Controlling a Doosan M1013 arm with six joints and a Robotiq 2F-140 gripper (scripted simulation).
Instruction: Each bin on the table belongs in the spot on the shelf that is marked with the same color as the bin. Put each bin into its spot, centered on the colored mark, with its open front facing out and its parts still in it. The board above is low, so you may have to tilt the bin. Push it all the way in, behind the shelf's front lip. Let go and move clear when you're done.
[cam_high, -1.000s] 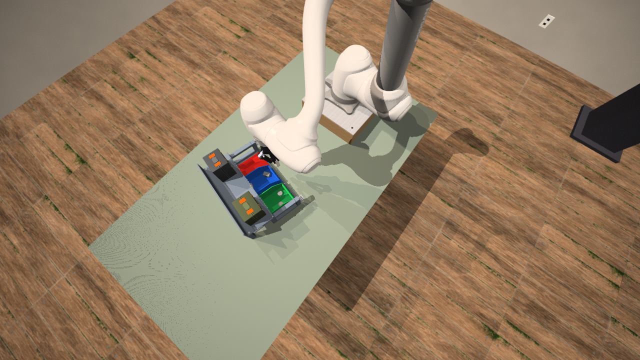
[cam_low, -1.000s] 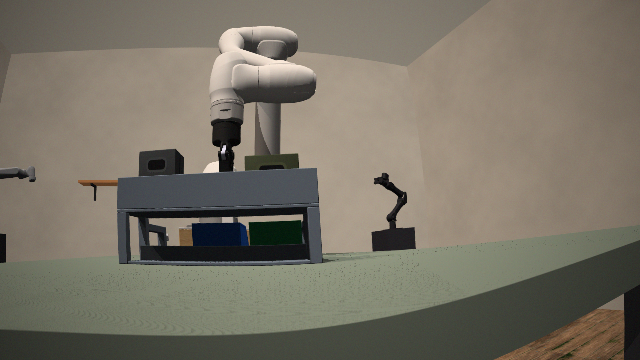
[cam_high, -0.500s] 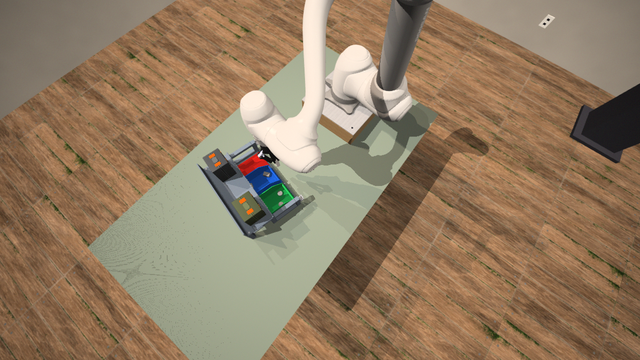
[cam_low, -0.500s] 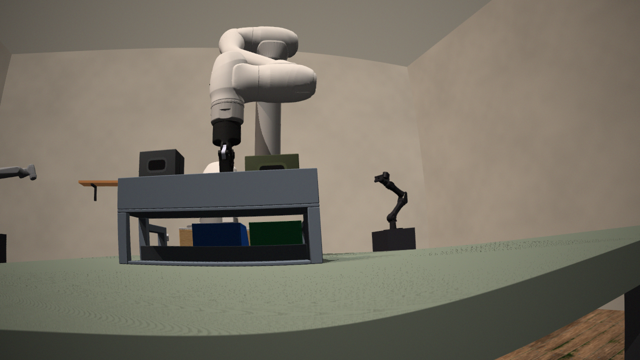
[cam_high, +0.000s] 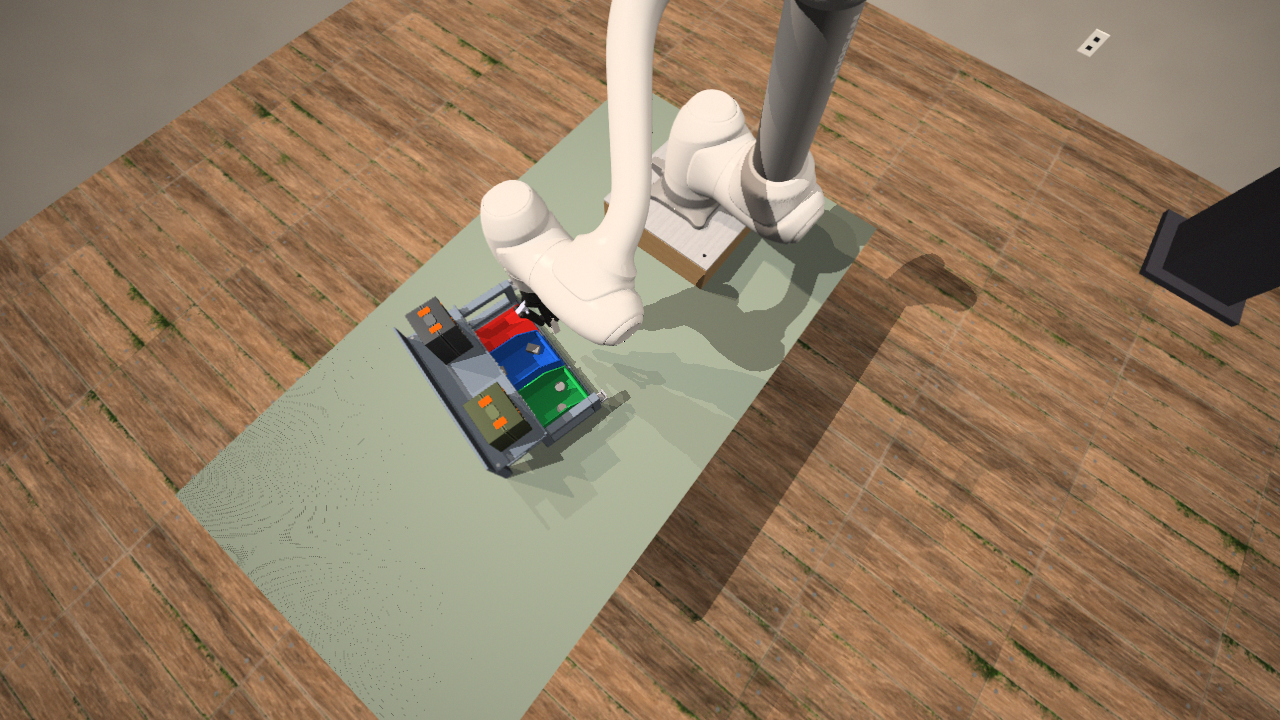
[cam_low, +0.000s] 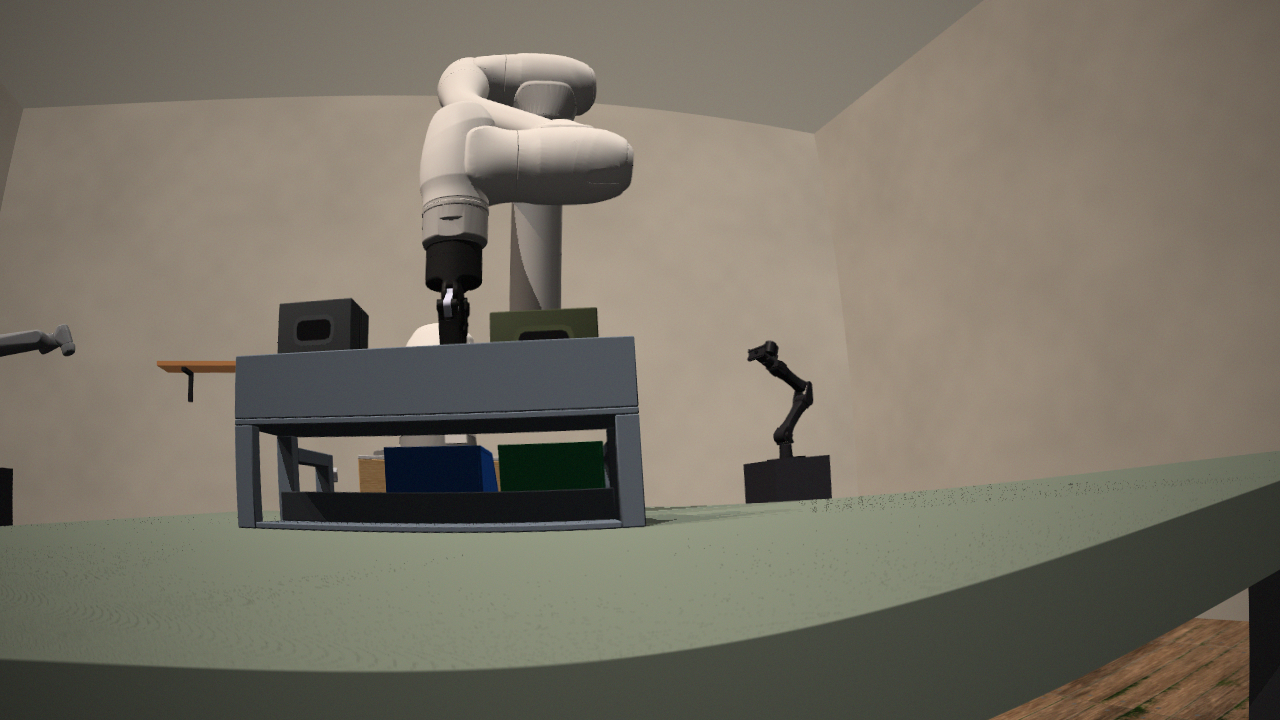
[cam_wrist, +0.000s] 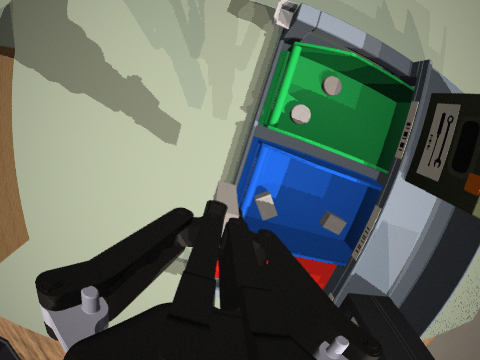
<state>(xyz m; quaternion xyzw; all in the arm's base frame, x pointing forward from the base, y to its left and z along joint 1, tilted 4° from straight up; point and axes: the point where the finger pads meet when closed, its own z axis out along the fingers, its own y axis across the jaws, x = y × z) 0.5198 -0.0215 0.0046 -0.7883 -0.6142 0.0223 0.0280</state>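
My gripper is now 110 mm short of the blue bin, 90 mm above it and 30 mm to the left of it. From my hand the other things lie so: black box (170 mm ahead, 160 mm to the right, 30 mm above); olive box (230 mm ahead, 60 mm to the left, 20 mm above); green bin (140 mm ahead, 90 mm to the left, 90 mm below).
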